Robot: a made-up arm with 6 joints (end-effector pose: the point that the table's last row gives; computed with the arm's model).
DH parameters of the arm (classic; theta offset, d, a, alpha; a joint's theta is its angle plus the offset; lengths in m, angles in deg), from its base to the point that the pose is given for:
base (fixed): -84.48 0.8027 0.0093 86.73
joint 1: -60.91 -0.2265 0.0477 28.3
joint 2: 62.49 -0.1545 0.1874 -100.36
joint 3: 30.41 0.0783 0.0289 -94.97
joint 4: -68 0.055 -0.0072 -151.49
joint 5: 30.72 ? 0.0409 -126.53
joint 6: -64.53 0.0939 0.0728 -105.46
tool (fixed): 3.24 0.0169 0 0
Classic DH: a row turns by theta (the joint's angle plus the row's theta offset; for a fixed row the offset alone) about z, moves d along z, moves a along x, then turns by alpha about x.
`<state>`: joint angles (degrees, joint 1 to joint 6).
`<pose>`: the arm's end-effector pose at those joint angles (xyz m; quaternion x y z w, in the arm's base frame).
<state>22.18 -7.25 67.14 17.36 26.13 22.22</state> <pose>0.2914 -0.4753 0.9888 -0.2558 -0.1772 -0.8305 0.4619</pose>
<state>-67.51 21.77 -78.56 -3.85 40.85 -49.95</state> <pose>0.1167 0.0283 0.7642 0.0771 0.1854 0.8891 0.4112</pose>
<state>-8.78 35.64 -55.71 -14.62 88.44 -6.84</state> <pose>0.0222 -0.1348 0.8225 -0.0506 0.8392 0.4664 0.2749</pose>
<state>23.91 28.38 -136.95 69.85 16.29 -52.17</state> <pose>0.5154 -0.0364 0.8133 -0.8318 0.1976 0.0790 0.5126</pose>
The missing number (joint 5, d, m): 0.3166
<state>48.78 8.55 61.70 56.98 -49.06 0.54</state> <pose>0.3637 -0.2618 1.2546 -0.7940 0.2496 -0.5536 0.0274</pose>
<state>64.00 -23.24 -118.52 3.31 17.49 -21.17</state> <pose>0.3256 0.0845 0.8065 -0.4211 0.2204 0.5333 0.6998</pose>
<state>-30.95 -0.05 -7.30 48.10 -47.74 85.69</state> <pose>0.1423 -0.3597 0.5981 -0.6000 0.5077 -0.0778 0.6133</pose>
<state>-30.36 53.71 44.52 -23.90 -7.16 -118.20</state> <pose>0.2817 -0.4152 0.9400 0.5116 0.2202 -0.6436 0.5249</pose>
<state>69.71 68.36 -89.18 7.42 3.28 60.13</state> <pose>0.2574 0.1022 0.7054 -0.4849 0.2150 0.5473 0.6474</pose>
